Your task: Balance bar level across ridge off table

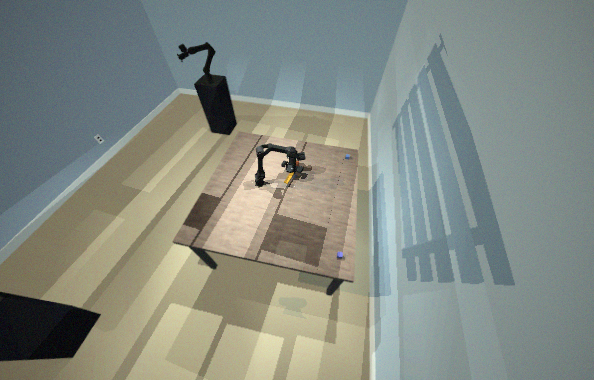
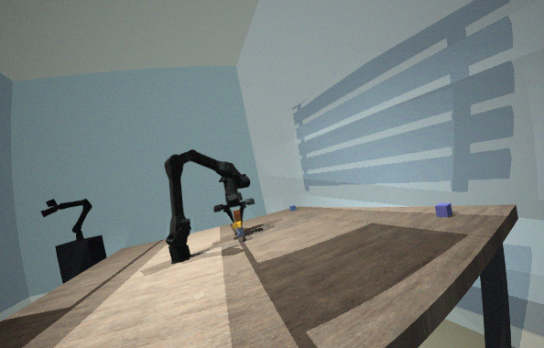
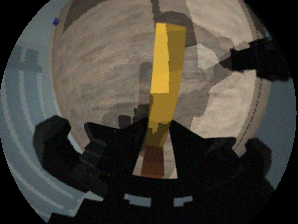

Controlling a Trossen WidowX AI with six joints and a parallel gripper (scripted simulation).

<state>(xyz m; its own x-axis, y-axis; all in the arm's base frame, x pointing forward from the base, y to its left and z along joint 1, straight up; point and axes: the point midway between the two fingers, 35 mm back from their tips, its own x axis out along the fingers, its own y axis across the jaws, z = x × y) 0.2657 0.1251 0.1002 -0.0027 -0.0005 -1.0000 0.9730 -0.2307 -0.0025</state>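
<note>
My gripper tip is now 60 mm above the grey-blue piece, 30 mm to the right of it and 10 mm short of it. The rest, counted from my gripper tip: purple cube (630 mm to the right, 470 mm ahead, 50 mm below).
</note>
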